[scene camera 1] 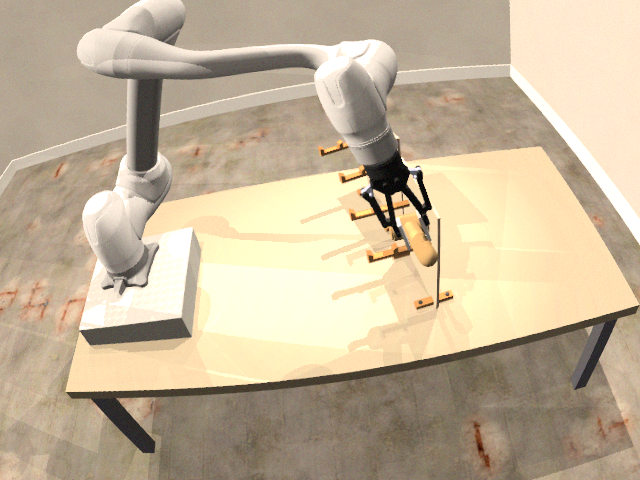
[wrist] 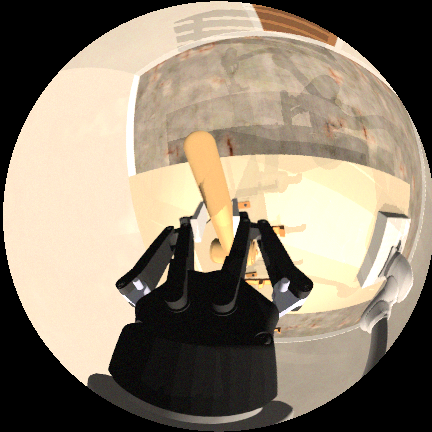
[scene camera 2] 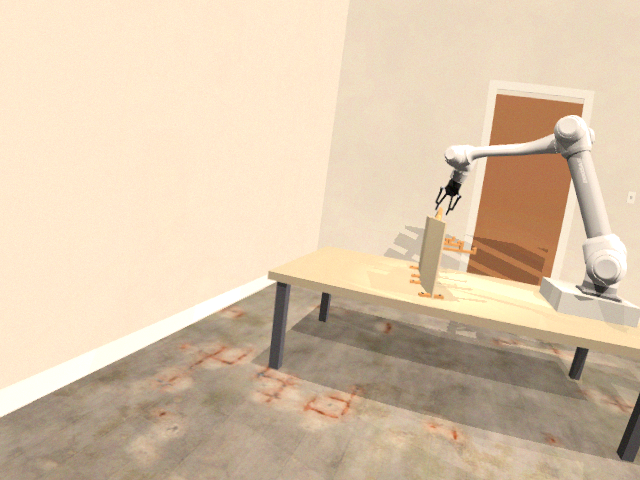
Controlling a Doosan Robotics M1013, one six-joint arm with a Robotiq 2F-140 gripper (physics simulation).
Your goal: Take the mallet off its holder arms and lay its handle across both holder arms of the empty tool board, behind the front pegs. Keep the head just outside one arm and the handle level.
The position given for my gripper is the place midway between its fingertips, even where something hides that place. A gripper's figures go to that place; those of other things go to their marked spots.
Scene:
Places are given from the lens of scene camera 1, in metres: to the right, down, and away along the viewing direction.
my gripper [scene camera 1: 418, 241]: 0.21, 0.00, 1.14
wooden mallet [scene camera 1: 423, 249]: 0.20, 0.02, 1.03

